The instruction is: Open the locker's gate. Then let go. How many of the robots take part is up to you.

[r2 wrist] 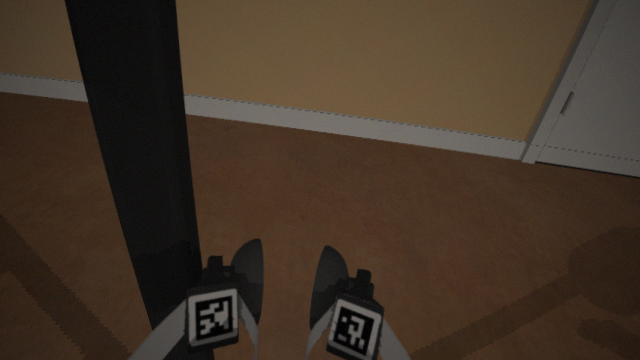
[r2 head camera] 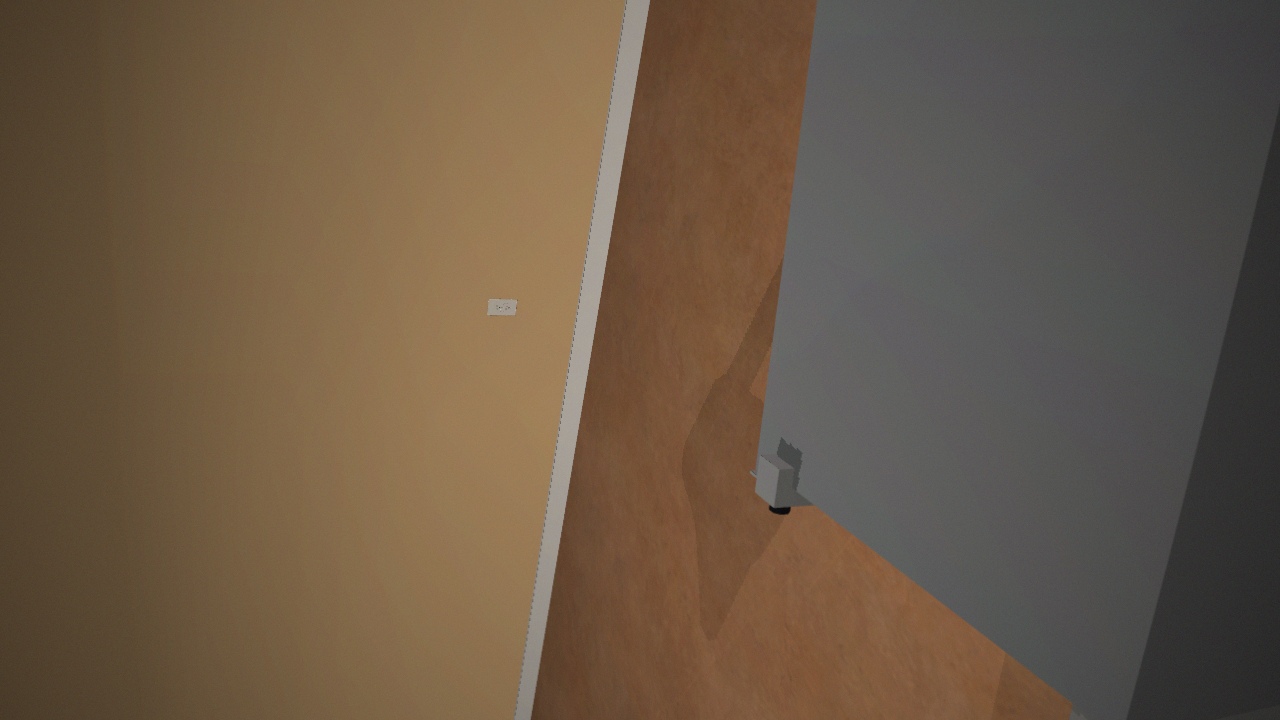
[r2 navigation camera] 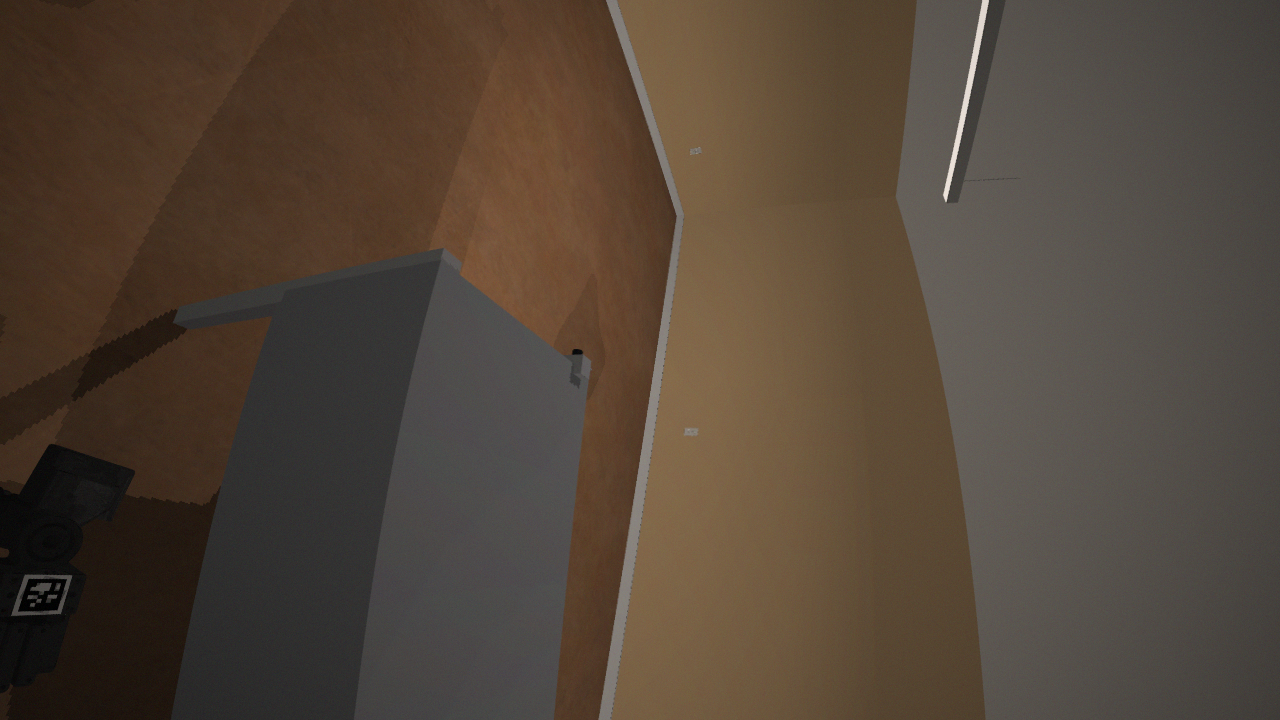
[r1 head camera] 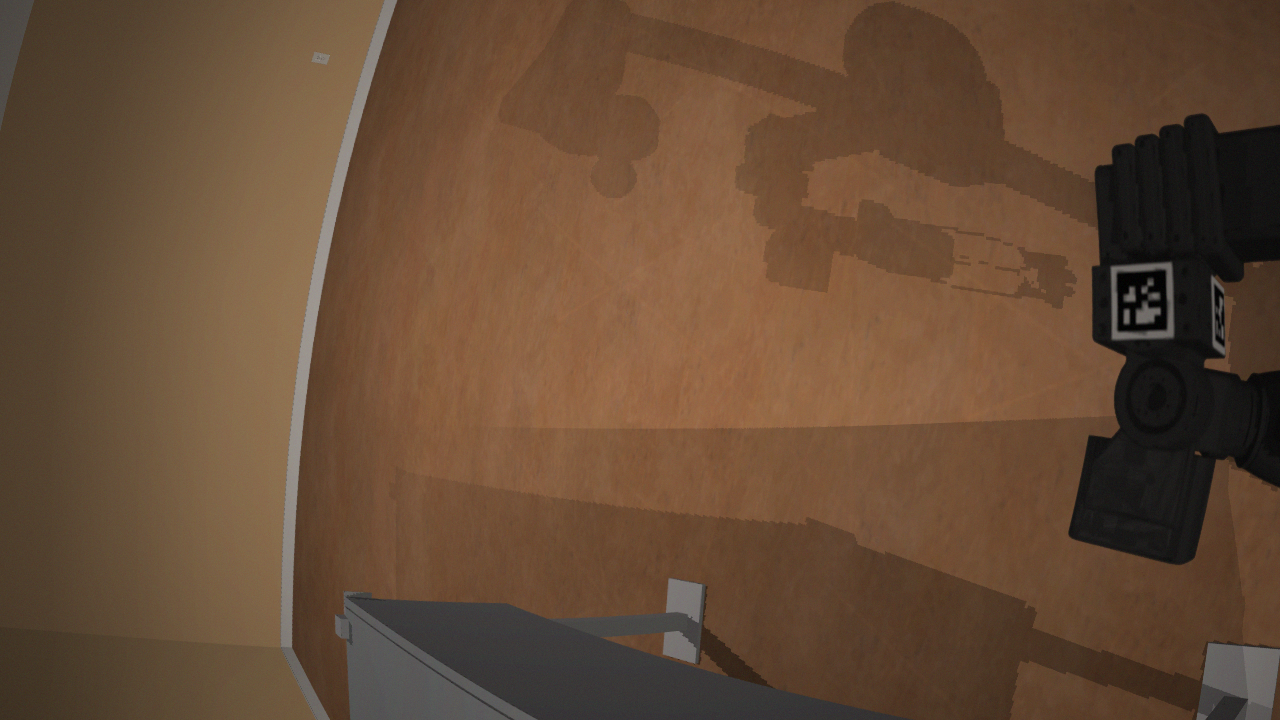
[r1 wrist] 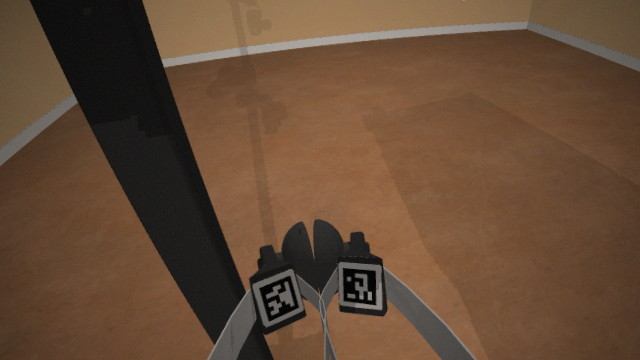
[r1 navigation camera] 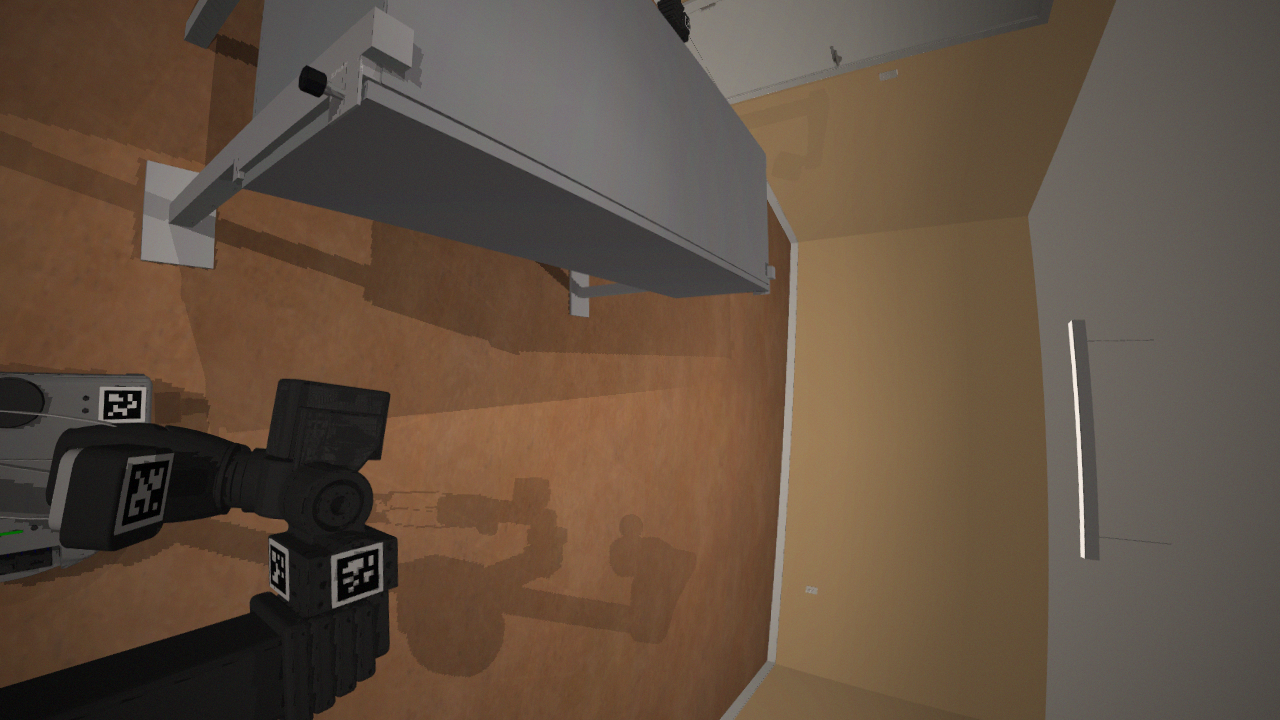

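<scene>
The locker (r1 head camera: 429, 671) (r1 navigation camera: 554, 134) (r2 head camera: 975, 295) (r2 navigation camera: 465, 501) is a long grey box on legs with flat white feet. A small grey block with a black knob (r1 navigation camera: 312, 81) (r2 head camera: 779, 510) (r2 navigation camera: 577, 351) sits at a corner of it. Which panel is the gate, and whether it stands ajar, I cannot tell. The r1 gripper (r1 wrist: 313, 250) is shut and empty above the floor, away from the locker, its fingertips together. The r2 gripper (r2 wrist: 286, 285) is open and empty above the floor. The locker does not show in either wrist view.
A white foot (r1 head camera: 684, 620) (r1 navigation camera: 179, 237) of the locker's stand rests on the floor. Yellow walls (r1 head camera: 179, 313) (r2 head camera: 358, 447) with white baseboards stand behind. A white door (r1 navigation camera: 859, 26) (r2 wrist: 610, 100) is in a wall. Part of r2 (r1 navigation camera: 675, 19) shows beyond the locker.
</scene>
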